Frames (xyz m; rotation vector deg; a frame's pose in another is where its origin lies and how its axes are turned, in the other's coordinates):
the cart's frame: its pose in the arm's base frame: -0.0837 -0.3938 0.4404 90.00 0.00 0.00
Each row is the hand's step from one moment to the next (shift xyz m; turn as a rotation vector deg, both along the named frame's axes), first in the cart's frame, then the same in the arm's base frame.
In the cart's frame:
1: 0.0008 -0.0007 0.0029 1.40 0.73 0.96
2: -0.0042 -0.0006 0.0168 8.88 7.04 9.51
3: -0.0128 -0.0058 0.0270 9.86 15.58 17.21
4: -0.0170 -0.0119 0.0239 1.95 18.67 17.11
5: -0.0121 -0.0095 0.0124 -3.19 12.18 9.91
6: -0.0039 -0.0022 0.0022 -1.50 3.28 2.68
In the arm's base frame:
1: 0.0008 -0.0029 -0.0007 1.40 -0.96 0.73
2: -0.0042 -0.0168 -0.0006 8.88 -9.51 7.04
3: -0.0128 -0.0270 -0.0058 9.86 -17.21 15.58
4: -0.0170 -0.0239 -0.0119 1.95 -17.11 18.67
5: -0.0121 -0.0124 -0.0095 -3.19 -9.91 12.18
6: -0.0039 -0.0022 -0.0022 -1.50 -2.68 3.28

